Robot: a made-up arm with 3 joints. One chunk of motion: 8 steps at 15 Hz.
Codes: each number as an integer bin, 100 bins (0 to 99) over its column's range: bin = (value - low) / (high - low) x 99, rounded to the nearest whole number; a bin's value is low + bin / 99 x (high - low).
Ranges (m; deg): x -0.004..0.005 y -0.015..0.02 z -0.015..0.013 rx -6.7..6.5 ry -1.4..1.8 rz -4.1..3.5
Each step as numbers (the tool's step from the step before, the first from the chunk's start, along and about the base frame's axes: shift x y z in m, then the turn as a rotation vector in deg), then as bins.
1 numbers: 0.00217 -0.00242 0.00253 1.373 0.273 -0.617
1 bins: 68 36 62 61 52 45
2 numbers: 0.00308 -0.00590 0.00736 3.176 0.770 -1.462
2 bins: 78 26 79 74 67 34
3 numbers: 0.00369 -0.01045 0.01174 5.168 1.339 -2.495
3 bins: 85 13 95 89 85 21
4 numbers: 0.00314 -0.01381 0.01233 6.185 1.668 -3.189
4 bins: 79 3 97 97 95 12
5 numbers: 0.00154 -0.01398 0.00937 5.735 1.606 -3.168
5 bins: 61 3 86 93 93 12
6 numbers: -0.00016 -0.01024 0.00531 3.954 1.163 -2.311
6 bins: 42 13 72 80 79 23
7 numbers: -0.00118 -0.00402 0.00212 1.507 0.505 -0.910
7 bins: 31 31 61 62 59 42
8 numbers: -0.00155 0.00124 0.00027 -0.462 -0.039 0.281
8 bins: 27 46 54 47 42 57
